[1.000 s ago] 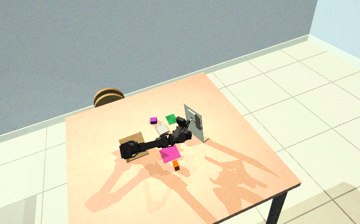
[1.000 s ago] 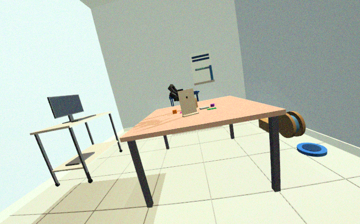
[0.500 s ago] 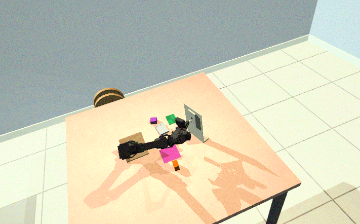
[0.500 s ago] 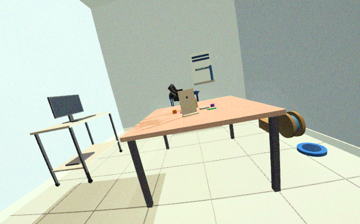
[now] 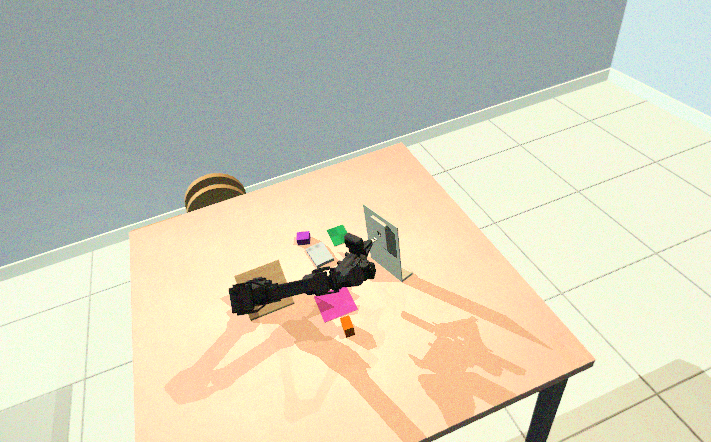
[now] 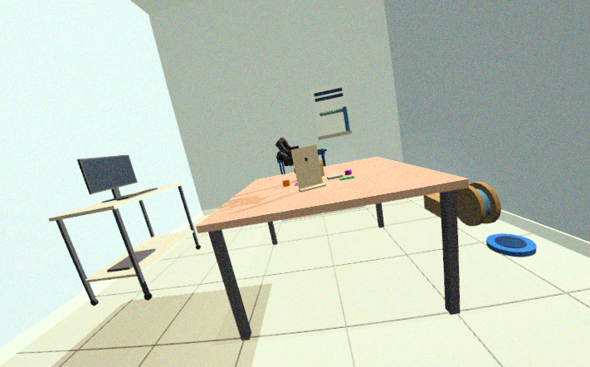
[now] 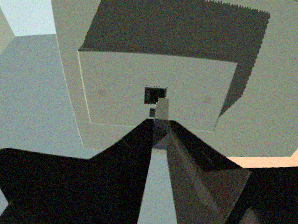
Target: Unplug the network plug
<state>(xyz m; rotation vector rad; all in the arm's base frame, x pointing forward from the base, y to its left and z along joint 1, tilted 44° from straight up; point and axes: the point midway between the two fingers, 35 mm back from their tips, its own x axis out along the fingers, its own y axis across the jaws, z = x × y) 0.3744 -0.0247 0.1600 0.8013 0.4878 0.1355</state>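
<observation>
The magenta marked square lies 170 mm behind my gripper tip, 20 mm to the right of it and 180 mm below it. Round my gripper tip: orange cube 180 mm behind, 150 mm to the right, 160 mm below; upright panel 60 mm ahead, 20 mm to the left, 70 mm below; network plug right at my gripper tip.
</observation>
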